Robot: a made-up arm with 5 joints.
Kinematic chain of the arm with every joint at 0, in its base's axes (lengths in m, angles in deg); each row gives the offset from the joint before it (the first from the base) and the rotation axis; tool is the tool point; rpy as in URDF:
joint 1: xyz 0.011 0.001 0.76 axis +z
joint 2: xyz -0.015 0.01 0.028 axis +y
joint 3: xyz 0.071 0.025 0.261 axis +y
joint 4: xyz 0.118 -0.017 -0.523 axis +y
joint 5: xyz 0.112 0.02 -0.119 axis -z
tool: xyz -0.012 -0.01 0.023 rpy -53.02 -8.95 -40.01
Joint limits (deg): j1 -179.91..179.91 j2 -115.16..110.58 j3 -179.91..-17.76 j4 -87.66..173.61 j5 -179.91..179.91
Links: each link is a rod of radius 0.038 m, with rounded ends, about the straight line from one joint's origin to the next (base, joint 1, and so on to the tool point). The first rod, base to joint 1, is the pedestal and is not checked.
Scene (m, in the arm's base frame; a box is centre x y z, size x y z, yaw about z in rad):
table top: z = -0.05
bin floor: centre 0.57 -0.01 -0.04 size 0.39 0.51 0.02 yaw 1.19
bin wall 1: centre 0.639 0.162 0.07 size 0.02 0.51 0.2 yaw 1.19
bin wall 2: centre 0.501 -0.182 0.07 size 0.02 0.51 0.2 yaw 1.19
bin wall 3: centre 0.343 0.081 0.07 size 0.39 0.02 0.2 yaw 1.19
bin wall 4: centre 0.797 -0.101 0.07 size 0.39 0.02 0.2 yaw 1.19
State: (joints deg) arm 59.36 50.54 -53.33 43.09 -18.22
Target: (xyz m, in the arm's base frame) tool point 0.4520 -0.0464 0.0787
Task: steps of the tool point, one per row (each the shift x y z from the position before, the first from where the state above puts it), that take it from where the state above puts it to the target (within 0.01 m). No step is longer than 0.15 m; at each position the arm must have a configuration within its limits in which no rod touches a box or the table.
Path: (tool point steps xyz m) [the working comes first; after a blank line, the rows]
Joints at the target: -9.24 87.43 -91.36 34.98 -23.38
Straight joint move there: touches bin wall 1, bin wall 3.

1: 0.1057 -0.0065 0.0061
2: 0.1083 -0.0376 0.0102
3: 0.1017 -0.0695 0.0141
4: 0.0861 -0.0997 0.0180
5: -0.0283 -0.0720 -0.0746
6: -0.0472 -0.0628 -0.0711
7: -0.0638 -0.0492 -0.0661

